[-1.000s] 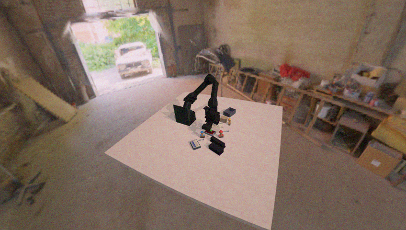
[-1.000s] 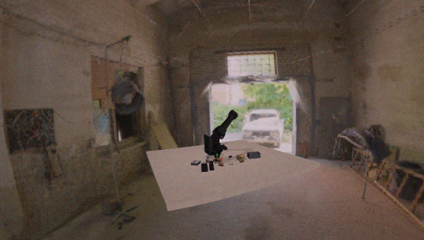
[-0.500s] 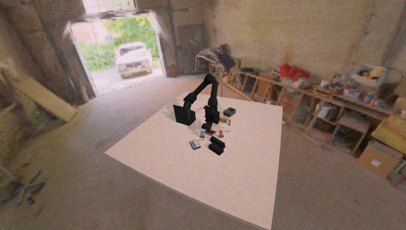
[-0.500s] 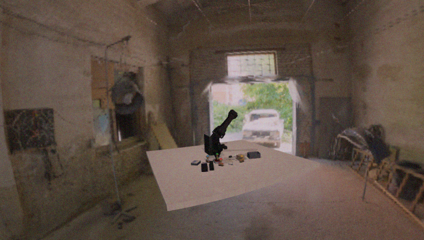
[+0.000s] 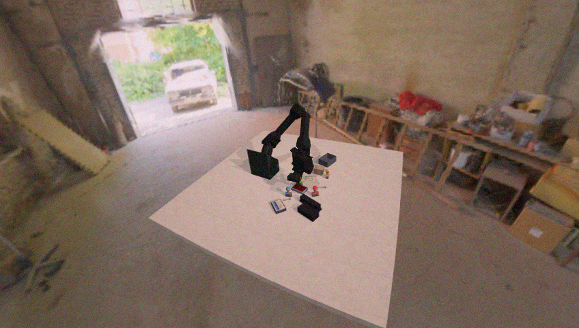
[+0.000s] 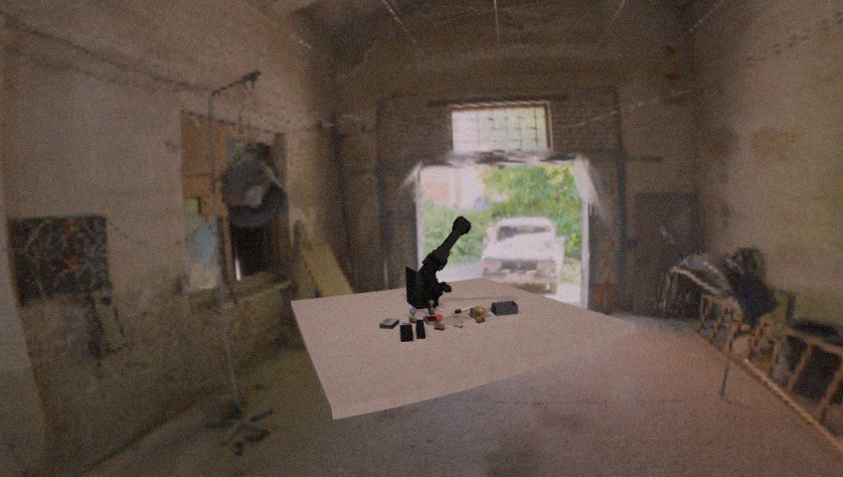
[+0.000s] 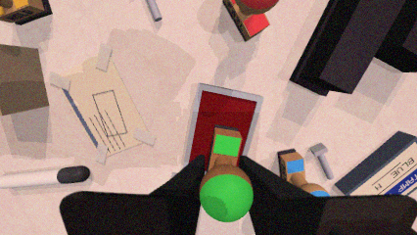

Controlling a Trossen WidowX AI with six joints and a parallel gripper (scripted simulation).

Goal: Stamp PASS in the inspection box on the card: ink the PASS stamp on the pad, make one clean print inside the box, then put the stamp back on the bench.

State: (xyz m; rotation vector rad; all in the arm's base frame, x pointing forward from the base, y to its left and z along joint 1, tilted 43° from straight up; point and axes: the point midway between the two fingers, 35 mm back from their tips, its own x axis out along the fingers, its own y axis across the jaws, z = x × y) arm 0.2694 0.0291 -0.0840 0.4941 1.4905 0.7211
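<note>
The red ink pad is 60 mm below my gripper tip. The rest, counted from my gripper tip: red-knobbed stamp 110 mm ahead, 40 mm below; green-knobbed stamp right at my gripper tip; blue-knobbed stamp 30 mm behind, 80 mm to the right, 40 mm below.
</note>
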